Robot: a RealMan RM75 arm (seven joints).
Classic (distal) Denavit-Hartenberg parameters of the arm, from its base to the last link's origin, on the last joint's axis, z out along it. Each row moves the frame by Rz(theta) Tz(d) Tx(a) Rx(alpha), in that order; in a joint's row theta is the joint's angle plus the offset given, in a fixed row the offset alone. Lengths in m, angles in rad.
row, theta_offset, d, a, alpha
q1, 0, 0.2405, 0, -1.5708
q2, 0, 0, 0, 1.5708
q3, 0, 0.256, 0, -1.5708
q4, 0, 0, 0, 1.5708
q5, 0, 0.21, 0, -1.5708
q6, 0, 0, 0, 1.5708
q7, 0, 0.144, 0, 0
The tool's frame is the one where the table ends.
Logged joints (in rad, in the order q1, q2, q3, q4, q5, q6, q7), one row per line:
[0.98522 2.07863 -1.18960 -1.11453 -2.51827 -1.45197 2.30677]
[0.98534 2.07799 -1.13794 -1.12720 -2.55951 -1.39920 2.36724]
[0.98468 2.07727 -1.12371 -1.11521 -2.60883 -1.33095 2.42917]
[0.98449 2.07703 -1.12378 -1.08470 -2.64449 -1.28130 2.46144]
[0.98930 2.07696 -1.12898 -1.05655 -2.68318 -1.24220 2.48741]
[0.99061 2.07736 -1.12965 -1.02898 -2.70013 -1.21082 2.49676]
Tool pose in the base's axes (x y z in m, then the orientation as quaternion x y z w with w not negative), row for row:
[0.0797 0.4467 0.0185 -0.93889 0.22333 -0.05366 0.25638]
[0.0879 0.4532 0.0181 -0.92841 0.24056 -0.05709 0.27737]
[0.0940 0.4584 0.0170 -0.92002 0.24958 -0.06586 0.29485]
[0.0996 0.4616 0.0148 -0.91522 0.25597 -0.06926 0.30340]
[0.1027 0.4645 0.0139 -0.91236 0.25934 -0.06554 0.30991]
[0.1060 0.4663 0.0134 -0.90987 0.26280 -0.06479 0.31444]
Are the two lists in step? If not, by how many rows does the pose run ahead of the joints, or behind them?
The pose runs 2 rows ahead of the joints: the pose in row i belongs to the joints in row i + 2.
